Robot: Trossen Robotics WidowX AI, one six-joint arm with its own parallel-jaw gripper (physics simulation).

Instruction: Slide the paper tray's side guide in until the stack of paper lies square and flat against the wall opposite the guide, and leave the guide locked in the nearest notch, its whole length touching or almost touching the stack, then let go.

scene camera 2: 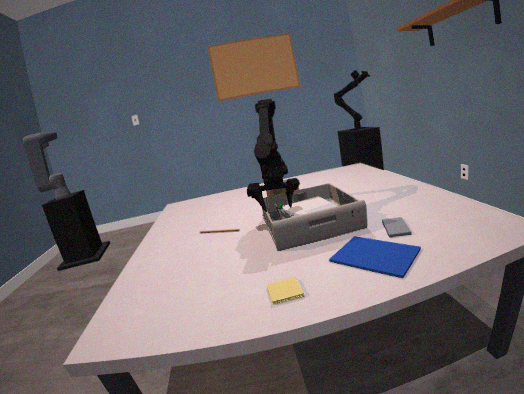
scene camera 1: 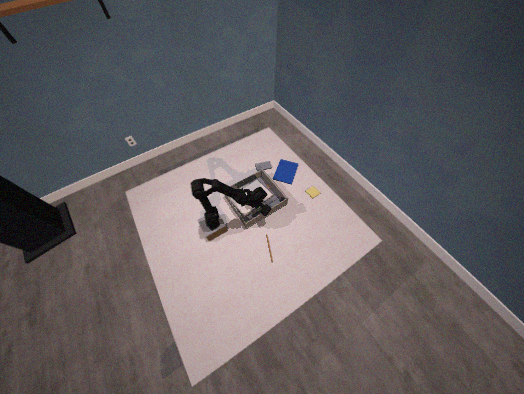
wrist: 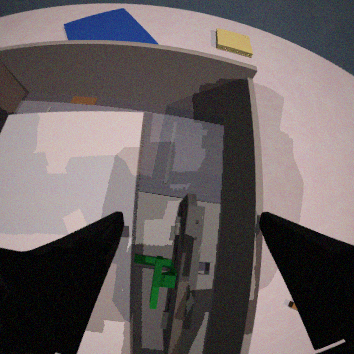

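Seen in the pictures: gripper, fingertip midpoint: (scene camera 2: 278,209) (scene camera 1: 264,204) (wrist: 192,219); arm's base at its link origin: (scene camera 1: 213,224).
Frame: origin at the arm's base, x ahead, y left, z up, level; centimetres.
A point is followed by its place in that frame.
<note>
The grey paper tray (scene camera 1: 276,205) @[x 38.4, y -16.1, z -0.1 cm] (scene camera 2: 300,233) @[x 49.1, y -9.7, z -4.0 cm] (wrist: 240,165) @[x 37.7, y -15.4, z -2.2 cm] stands on the table. The white paper stack (scene camera 2: 315,204) @[x 27.9, y 5.7, z -4.2 cm] (wrist: 60,185) @[x 35.9, y 0.6, z -4.2 cm] lies inside, toward the wall opposite the guide; whether it touches that wall is unclear. The side guide (wrist: 188,235) @[x 32.1, y -10.4, z -0.4 cm] is a dark upright plate in the wrist view, with a visible gap between it and the stack. A green latch piece (scene camera 2: 280,207) @[x 29.4, y -8.8, z -1.1 cm] (wrist: 159,275) @[x 29.8, y -8.7, z -0.2 cm] sits on the guide's stack side. My gripper (scene camera 2: 278,209) @[x 33.1, y -10.7, z -0.2 cm] (wrist: 192,219) @[x 33.1, y -10.7, z -0.2 cm] is open and empty above the guide, one finger over the stack's edge, the other beyond the near side wall. Finger height is unclear.
A blue book (scene camera 1: 286,171) @[x 68.1, y 3.5, z -7.5 cm] (scene camera 2: 376,256) @[x 69.7, y 3.3, z -7.5 cm] (wrist: 110,27) @[x 69.7, y 3.3, z -7.5 cm] and a grey box (scene camera 1: 263,165) @[x 58.7, y 19.8, z -7.3 cm] (scene camera 2: 396,226) @[x 59.4, y 19.2, z -7.3 cm] lie beside the tray. A yellow pad (scene camera 1: 313,192) @[x 68.8, y -23.2, z -7.3 cm] (scene camera 2: 285,290) @[x 69.9, y -22.6, z -7.3 cm] (wrist: 234,42) @[x 67.6, y -22.4, z -7.3 cm] lies farther off. A brown pencil (scene camera 1: 269,248) @[x 17.6, y -32.5, z -7.6 cm] (scene camera 2: 220,231) @[x 18.5, y -31.6, z -7.9 cm] lies on the guide's side of the tray.
</note>
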